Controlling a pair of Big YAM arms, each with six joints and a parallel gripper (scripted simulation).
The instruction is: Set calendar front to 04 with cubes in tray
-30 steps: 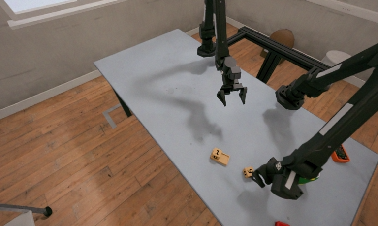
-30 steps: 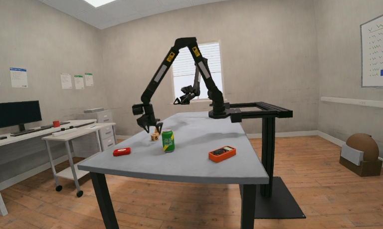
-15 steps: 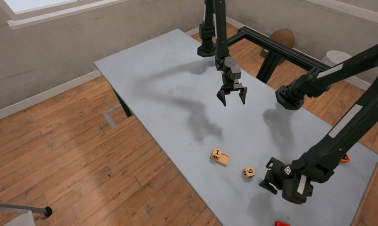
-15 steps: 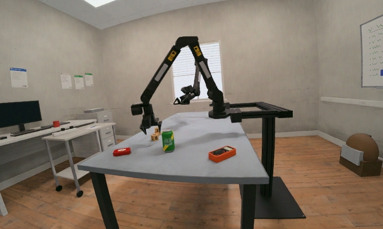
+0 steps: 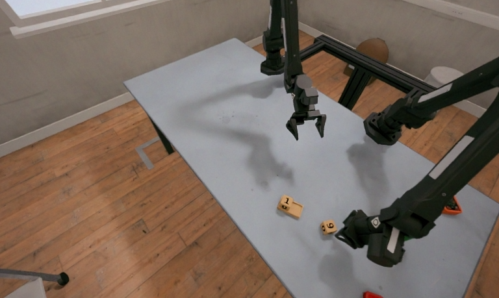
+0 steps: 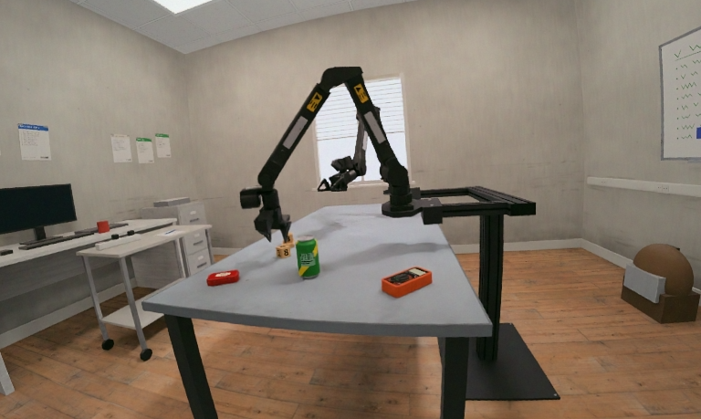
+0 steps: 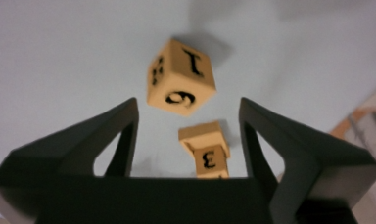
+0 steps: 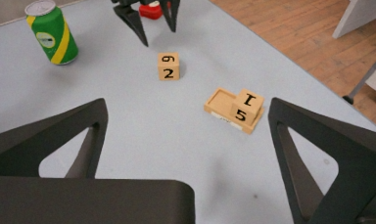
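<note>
Now: left hand 180 mm to the left of the wooden calendar tray, 70 mm above it and 30 mm short of it. From my left hand the other things lie so: orange multimeter: 450 mm behind, 240 mm to the left, 60 mm below; red tin: 220 mm to the left, 100 mm ahead, 60 mm below; green can: 160 mm to the left, 160 mm behind, 10 mm below.
</note>
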